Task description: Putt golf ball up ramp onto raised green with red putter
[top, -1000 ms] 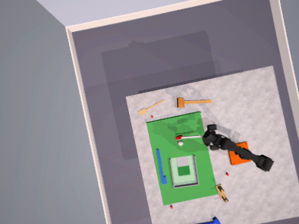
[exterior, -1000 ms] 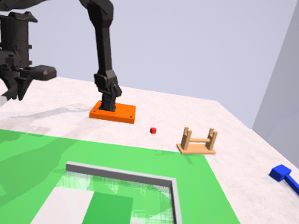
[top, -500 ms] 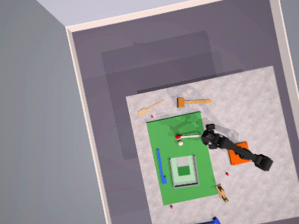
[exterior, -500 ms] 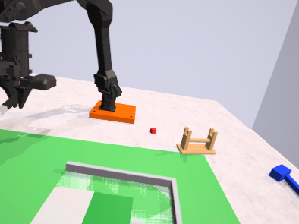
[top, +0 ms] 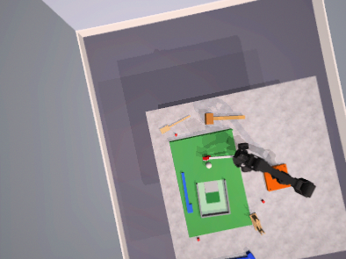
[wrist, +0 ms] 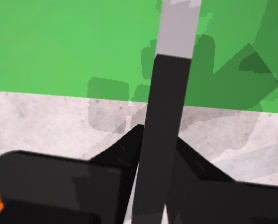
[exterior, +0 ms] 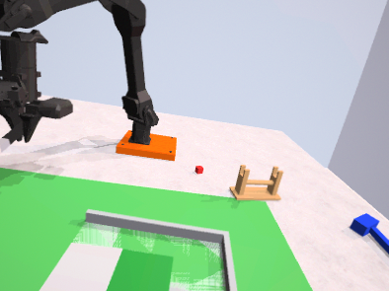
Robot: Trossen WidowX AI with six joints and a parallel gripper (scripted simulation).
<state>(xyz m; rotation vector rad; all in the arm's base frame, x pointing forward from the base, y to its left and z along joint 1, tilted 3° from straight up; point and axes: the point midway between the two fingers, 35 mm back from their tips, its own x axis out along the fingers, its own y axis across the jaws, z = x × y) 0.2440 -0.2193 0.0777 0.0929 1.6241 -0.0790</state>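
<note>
The red putter is 12 cm ahead of my gripper tip and 1 cm to the right of it. The rest, counted from my gripper tip: white golf ball (22 cm ahead, 5 cm below, 4 cm to the left).
</note>
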